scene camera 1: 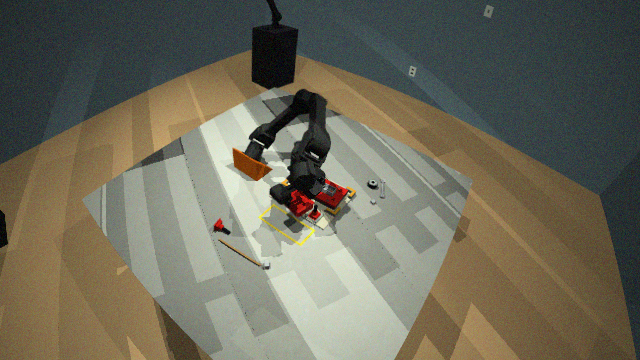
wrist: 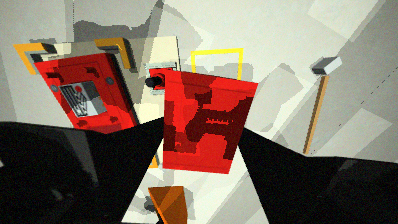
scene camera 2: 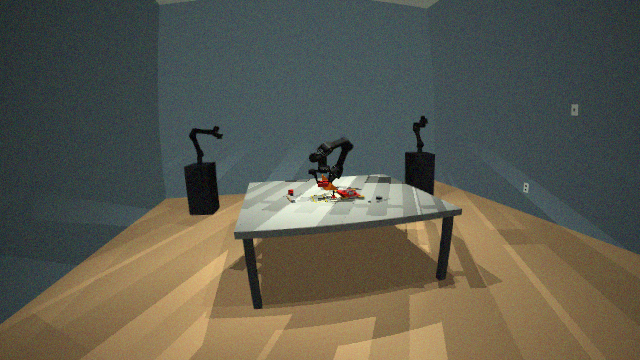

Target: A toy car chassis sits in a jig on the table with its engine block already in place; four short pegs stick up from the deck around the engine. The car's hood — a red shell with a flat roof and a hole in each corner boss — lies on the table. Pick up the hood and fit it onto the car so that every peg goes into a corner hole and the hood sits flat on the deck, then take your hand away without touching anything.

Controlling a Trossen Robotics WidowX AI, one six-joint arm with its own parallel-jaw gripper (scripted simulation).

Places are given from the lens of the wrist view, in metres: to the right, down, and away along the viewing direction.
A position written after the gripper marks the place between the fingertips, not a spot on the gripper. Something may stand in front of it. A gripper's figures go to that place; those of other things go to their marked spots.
gripper [wrist: 202, 125]: 0.00, 0.01, 0.11
red hood [wrist: 204, 115]: 0.01, 0.00, 0.09
grey engine block [wrist: 83, 98]: -0.17, -0.02, 0.16
The marked spots on the grey engine block and the red hood are 0.19 m apart.
